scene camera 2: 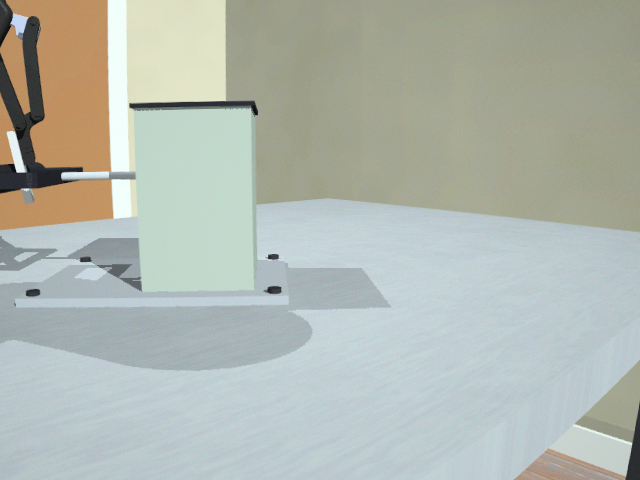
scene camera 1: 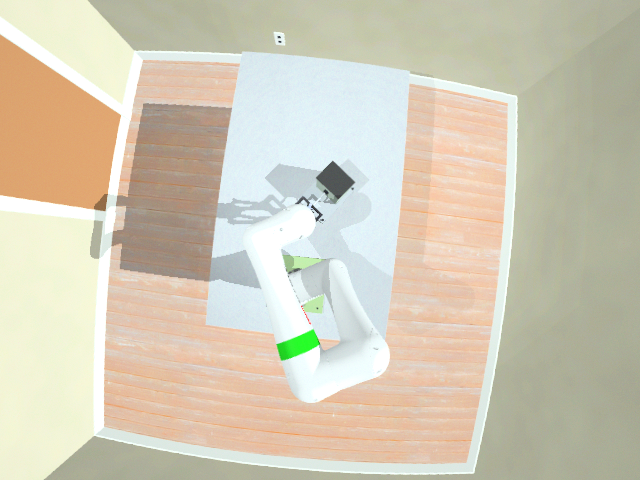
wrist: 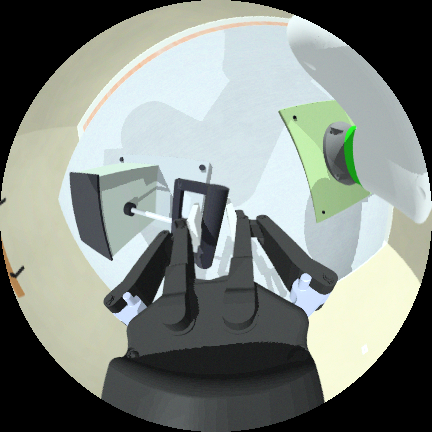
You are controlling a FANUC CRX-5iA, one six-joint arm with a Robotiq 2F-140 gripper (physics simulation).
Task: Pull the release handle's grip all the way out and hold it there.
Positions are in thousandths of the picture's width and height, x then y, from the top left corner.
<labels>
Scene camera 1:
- light base plate: 507,428
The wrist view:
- my gripper: 492,485
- light base plate: 392,390
</labels>
